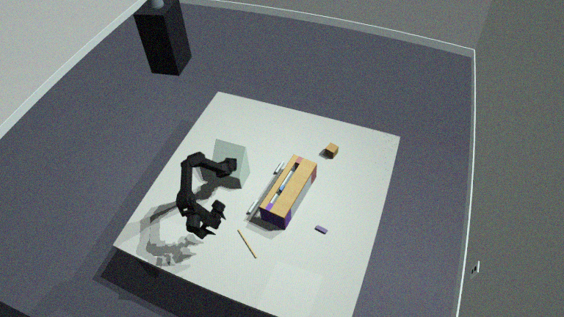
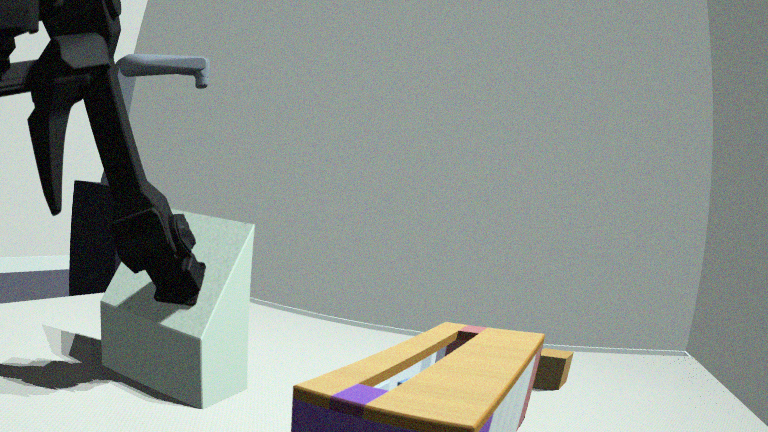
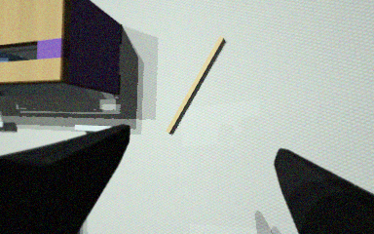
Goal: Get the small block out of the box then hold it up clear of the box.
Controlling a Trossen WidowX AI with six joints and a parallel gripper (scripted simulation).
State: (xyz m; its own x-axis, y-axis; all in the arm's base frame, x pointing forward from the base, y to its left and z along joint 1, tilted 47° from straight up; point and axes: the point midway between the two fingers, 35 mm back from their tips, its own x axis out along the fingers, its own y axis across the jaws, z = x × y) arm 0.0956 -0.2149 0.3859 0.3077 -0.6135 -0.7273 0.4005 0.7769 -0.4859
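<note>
The box is 38 cm to the left of my gripper tip, 21 cm ahead of it and 17 cm below it. Round my gripper tip: purple piece 45 cm ahead, 23 cm below, 21 cm to the left; then thin wooden stick 23 cm below, 9 cm ahead, 5 cm to the left; then blue block 36 cm to the left, 21 cm ahead, 15 cm below.
</note>
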